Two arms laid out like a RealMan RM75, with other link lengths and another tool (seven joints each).
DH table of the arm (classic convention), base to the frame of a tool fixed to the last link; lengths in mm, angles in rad. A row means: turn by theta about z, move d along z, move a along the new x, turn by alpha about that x. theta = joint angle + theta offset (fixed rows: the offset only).
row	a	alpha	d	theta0
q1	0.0	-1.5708	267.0	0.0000
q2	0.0	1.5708	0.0	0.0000
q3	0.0	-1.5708	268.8	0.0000
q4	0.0	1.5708	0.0	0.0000
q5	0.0	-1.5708	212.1	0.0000
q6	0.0	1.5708	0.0	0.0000
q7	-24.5	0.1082	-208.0	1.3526
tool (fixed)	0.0	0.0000	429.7	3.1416
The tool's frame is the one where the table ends.
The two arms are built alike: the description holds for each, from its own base.
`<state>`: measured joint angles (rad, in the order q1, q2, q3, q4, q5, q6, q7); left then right.
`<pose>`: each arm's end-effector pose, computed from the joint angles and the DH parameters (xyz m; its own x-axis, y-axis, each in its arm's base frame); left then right.
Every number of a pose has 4 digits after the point.
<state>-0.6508 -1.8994 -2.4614 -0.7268 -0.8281 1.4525 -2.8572 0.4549 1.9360 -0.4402 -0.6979 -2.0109 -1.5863 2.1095</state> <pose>-0.3402 0.4536 0.0450 -0.9236 -0.3584 -0.1364 -0.3790 0.7996 0.4658 0.3500 0.3641 0.0364 0.8716 0.4879 0.0483 0.4191 -0.6903 -0.5897</pose>
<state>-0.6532 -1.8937 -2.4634 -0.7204 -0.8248 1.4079 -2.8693 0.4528 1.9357 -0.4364 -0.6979 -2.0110 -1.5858 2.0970</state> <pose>-0.3462 0.4605 0.0522 -0.9182 -0.3723 -0.1356 -0.3875 0.7723 0.5034 0.3514 0.3641 0.0374 0.8686 0.4922 0.0576 0.4268 -0.6838 -0.5919</pose>
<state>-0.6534 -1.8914 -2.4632 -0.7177 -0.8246 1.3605 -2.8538 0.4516 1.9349 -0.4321 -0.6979 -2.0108 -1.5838 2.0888</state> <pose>-0.3508 0.4681 0.0594 -0.9236 -0.3623 -0.1254 -0.3693 0.7526 0.5451 0.3527 0.3647 0.0388 0.8672 0.4936 0.0656 0.4310 -0.6782 -0.5952</pose>
